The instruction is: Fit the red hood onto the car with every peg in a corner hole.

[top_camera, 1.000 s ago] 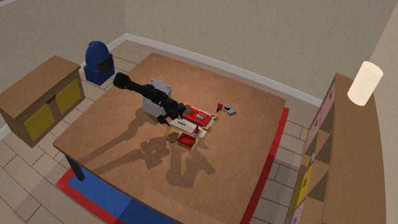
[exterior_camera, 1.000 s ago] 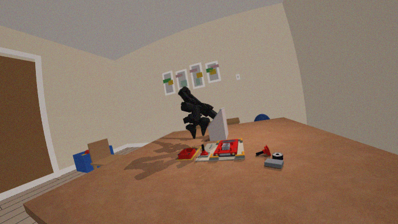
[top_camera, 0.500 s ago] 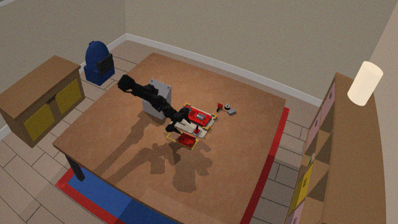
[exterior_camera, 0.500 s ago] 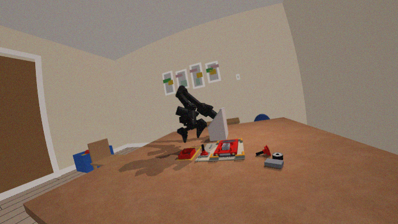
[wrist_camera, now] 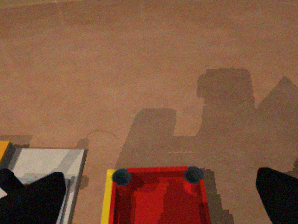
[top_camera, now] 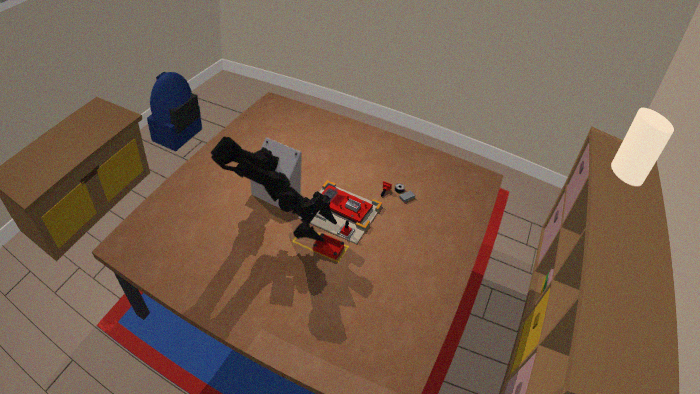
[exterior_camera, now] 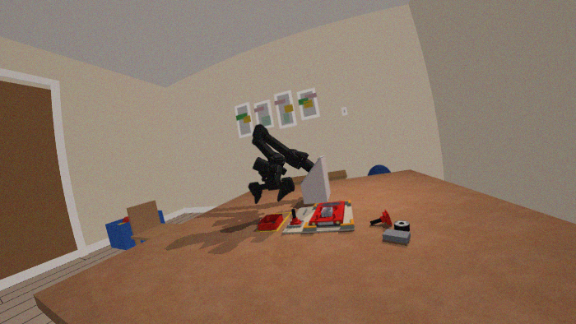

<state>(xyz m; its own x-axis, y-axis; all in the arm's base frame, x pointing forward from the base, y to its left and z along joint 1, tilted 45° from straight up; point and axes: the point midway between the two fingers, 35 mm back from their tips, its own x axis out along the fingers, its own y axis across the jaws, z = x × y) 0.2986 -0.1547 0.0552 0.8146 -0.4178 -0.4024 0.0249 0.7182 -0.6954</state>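
Right now the red hood is 80 mm below my gripper tip. Round my gripper tip: grey engine block: 220 mm to the left, 70 mm below; black wheel: 420 mm to the left, 120 mm ahead, 80 mm below; grey jig: 200 mm to the left, 80 mm below, 30 mm behind.
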